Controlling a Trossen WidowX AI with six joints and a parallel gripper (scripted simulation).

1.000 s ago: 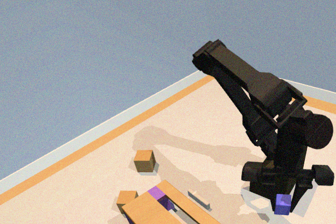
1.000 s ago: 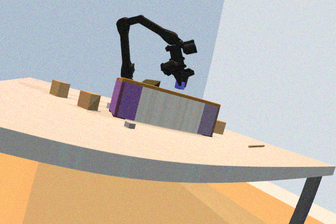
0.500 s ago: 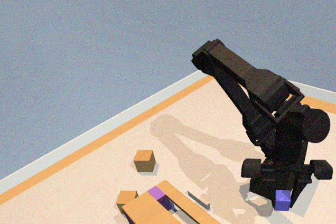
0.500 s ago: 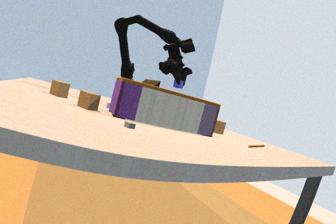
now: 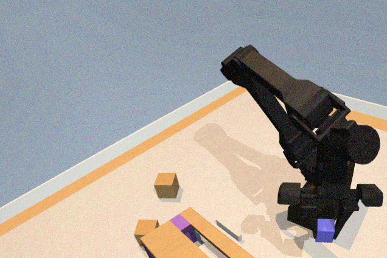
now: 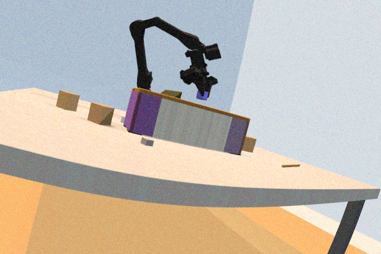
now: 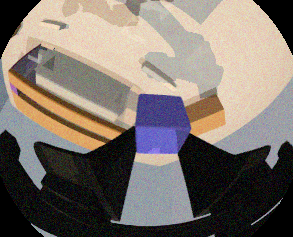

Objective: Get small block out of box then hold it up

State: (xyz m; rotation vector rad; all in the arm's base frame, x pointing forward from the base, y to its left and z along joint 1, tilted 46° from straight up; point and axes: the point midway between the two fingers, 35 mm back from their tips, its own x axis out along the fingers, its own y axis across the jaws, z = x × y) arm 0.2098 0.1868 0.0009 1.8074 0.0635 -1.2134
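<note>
Now: gripper tip 1 cm to the left of the blue block and 1 cm past it. The rest, counted from my gripper tip: grey piece 35 cm ahead, 31 cm to the right, 17 cm below; then box 12 cm to the right, 12 cm ahead, 11 cm below; then brown strip 34 cm ahead, 24 cm to the left, 17 cm below.
</note>
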